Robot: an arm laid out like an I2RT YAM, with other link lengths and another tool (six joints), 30 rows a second.
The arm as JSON. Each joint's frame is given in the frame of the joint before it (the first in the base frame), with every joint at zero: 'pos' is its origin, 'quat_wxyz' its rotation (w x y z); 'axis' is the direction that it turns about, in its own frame. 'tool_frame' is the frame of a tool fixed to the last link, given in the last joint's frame.
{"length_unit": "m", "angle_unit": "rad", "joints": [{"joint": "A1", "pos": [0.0, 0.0, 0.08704], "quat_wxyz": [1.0, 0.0, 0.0, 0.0], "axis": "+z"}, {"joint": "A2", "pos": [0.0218, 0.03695, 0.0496], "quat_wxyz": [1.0, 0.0, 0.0, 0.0], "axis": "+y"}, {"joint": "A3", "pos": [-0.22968, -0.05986, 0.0], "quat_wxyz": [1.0, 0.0, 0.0, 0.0], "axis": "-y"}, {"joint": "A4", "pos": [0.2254, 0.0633, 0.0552], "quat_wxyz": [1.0, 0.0, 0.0, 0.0], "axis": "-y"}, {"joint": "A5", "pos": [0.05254, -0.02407, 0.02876], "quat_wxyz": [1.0, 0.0, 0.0, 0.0], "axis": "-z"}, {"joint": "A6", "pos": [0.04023, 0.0, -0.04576], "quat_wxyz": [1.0, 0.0, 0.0, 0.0], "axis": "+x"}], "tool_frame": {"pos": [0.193, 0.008, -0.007], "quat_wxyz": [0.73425, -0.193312, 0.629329, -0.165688]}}
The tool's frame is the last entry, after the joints.
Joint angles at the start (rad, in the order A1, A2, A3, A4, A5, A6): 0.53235 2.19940 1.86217 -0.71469 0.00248 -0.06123
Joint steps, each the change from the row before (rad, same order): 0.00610 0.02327 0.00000 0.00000 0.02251 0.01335; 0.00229 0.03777 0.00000 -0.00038 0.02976 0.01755; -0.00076 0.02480 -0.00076 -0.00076 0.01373 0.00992; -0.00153 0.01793 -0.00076 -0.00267 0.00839 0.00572; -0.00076 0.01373 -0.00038 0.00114 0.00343 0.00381; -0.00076 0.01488 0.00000 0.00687 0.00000 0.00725; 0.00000 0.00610 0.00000 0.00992 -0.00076 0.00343; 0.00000 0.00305 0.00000 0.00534 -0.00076 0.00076; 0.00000 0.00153 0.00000 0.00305 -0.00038 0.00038; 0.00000 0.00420 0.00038 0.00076 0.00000 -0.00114; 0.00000 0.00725 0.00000 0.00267 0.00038 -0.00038; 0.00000 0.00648 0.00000 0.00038 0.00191 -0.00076; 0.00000 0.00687 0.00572 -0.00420 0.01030 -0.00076; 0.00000 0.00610 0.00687 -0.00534 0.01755 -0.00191; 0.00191 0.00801 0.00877 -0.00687 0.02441 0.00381; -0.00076 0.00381 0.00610 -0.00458 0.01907 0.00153
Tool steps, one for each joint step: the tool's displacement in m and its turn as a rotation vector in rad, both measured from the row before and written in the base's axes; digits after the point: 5 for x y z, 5 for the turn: -0.00100 -0.00298 -0.01133 -0.02312 0.01312 -0.01650; -0.00092 -0.00715 -0.01815 -0.03503 0.02267 -0.02695; -0.00135 -0.00491 -0.01207 -0.02021 0.01786 -0.01560; -0.00163 -0.00409 -0.00892 -0.01533 0.01524 -0.01016; -0.00101 -0.00194 -0.00645 -0.00792 0.01003 -0.00560; -0.00018 -0.00048 -0.00638 -0.00143 0.00780 -0.00744; 0.00141 0.00107 -0.00201 0.00382 -0.00249 -0.00287; 0.00074 0.00065 -0.00098 0.00205 -0.00151 -0.00041; 0.00046 0.00038 -0.00046 0.00122 -0.00108 -0.00020; -0.00031 -0.00020 -0.00181 -0.00199 0.00248 0.00105; -0.00037 -0.00033 -0.00320 -0.00278 0.00371 0.00021; -0.00064 -0.00091 -0.00301 -0.00492 0.00424 -0.00002; 0.00082 -0.00231 -0.00172 -0.01123 -0.00038 -0.00312; 0.00180 -0.00370 -0.00096 -0.01707 -0.00462 -0.00466; 0.00198 -0.00430 -0.00118 -0.02127 -0.00611 -0.01044; 0.00241 -0.00414 0.00015 -0.01589 -0.00708 -0.00899
